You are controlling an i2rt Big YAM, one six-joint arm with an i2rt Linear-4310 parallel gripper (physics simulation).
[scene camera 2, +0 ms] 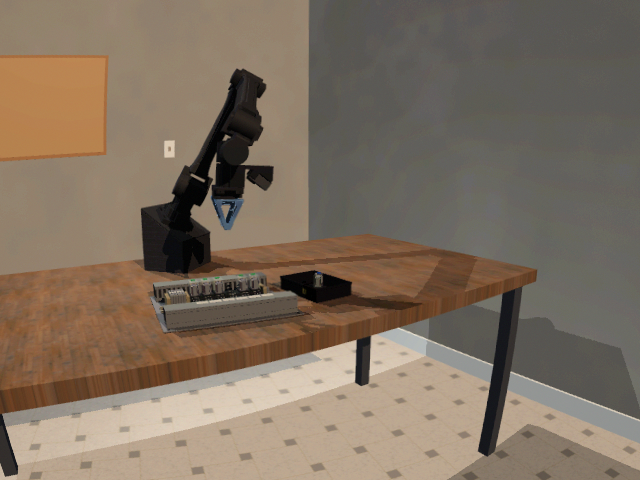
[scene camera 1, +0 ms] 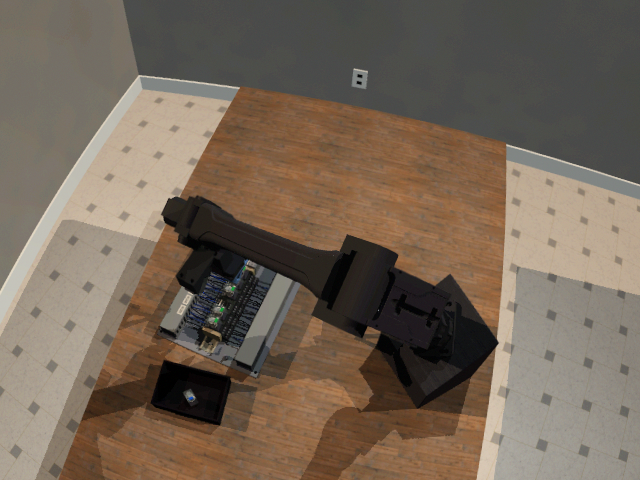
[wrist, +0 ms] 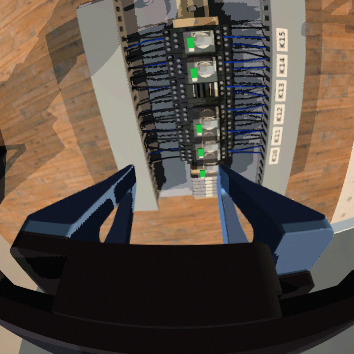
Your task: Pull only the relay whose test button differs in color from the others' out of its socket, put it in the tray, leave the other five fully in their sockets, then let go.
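Frame: origin at the arm's base, x ahead, y up, z right, level; metres.
Where they show: gripper, fingertip midpoint: (scene camera 2: 225, 228) (scene camera 1: 227, 276) (wrist: 175, 173); arm's base at its link origin: (scene camera 2: 173, 220) (scene camera 1: 436, 328).
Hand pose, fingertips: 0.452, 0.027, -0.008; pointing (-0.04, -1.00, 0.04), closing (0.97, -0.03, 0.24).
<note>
Things, the pixels of their top centre, and the offset from my fingertips, as dx, dy, dz. "*": a spot on its surface instead. Level surfaces: height alone.
- relay with a blue test button, top centre: (scene camera 1: 189, 395) (scene camera 2: 318, 273) +0.030, -0.136, -0.244
- black tray at its top centre: (scene camera 1: 189, 390) (scene camera 2: 315, 279) +0.036, -0.148, -0.229
- empty socket at its top centre: (wrist: 202, 102) (scene camera 1: 228, 300) (scene camera 2: 224, 292) +0.022, -0.151, +0.019
- panel's long grey wire duct at a spot on its surface: (wrist: 112, 100) (scene camera 1: 264, 320) * -0.077, -0.140, -0.012
- labelled duct at its top centre: (wrist: 285, 112) (scene camera 2: 230, 300) +0.120, -0.140, +0.044
- wooden table at its surface level: dy -0.183
The relay with a blue test button (scene camera 1: 190, 397) (scene camera 2: 317, 280) rests inside the black tray (scene camera 1: 224, 405) (scene camera 2: 332, 293), apart from the gripper. Several relays with green buttons, such as one in the wrist view (wrist: 202, 70), sit in the socket row and look seated. An empty socket (wrist: 204, 90) shows in line with label K13. My gripper (scene camera 2: 227, 227) (wrist: 175, 173) is open with nothing between its blue fingers. It hangs high above the table, behind the relay panel in scene camera 2. The arm hides its fingertips and part of the panel in scene camera 1.
The panel's long grey wire duct (scene camera 1: 268, 320) (scene camera 2: 230, 311) (wrist: 112, 100) runs beside the sockets, and a labelled duct (wrist: 291, 75) runs along the other side. Blue and black wires lie between. The tray stands near one end of the panel on the wooden table (scene camera 1: 330, 180) (scene camera 2: 103, 341).
</note>
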